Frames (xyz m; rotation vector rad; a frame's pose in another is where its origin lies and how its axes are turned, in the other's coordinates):
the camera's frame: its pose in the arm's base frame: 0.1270 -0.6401 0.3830 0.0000 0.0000 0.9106
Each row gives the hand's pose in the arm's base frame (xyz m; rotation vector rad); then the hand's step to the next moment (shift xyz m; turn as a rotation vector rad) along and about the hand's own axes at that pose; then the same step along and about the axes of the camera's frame.
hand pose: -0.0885 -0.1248 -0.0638 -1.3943 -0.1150 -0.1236
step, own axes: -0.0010 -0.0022 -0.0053 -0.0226 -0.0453 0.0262
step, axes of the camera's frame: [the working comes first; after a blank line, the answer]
step, axes of the arm's base frame: -0.0013 -0.0056 0.0011 -0.0295 0.0185 0.0451

-0.0052 -0.0024 0.0011 -0.0035 0.0347 0.0451
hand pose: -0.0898 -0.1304 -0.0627 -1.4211 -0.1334 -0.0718
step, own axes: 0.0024 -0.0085 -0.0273 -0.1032 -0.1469 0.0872
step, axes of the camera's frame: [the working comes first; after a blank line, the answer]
step, axes of the arm's base frame: 0.0026 -0.0282 0.0047 -0.1255 0.0613 0.1426

-0.0206 -0.0194 0.0047 -0.0286 0.1367 0.1426
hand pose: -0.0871 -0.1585 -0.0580 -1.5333 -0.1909 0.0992
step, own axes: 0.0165 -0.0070 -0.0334 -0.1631 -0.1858 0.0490
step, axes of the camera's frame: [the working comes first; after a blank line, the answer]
step, axes of the arm's base frame: 0.0220 -0.0300 0.0071 -0.1794 0.0113 0.1767

-0.0102 -0.0358 0.0071 -0.1011 0.1486 0.1767
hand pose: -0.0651 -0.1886 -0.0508 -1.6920 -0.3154 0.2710
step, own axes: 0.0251 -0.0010 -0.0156 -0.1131 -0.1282 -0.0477
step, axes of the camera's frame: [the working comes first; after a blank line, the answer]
step, axes of the arm's base frame: 0.0289 -0.0053 0.0032 -0.0954 -0.0677 0.1335

0.0136 -0.0261 0.0032 -0.1120 0.0338 0.1335
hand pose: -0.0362 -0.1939 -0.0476 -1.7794 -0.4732 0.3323
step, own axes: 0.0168 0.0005 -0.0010 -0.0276 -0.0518 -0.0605
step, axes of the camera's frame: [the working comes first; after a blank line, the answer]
step, axes of the arm's base frame: 0.0153 0.0071 0.0002 -0.0037 -0.0537 0.0649

0.0150 -0.0077 0.0002 -0.0447 -0.0300 0.0649
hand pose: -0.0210 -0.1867 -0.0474 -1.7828 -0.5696 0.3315
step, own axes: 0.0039 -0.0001 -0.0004 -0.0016 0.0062 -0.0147
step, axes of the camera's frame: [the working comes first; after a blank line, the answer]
step, axes of the arm's base frame: 0.0035 0.0018 0.0005 0.0073 -0.0142 -0.0019

0.0035 -0.0016 0.0005 -0.0067 -0.0144 -0.0019
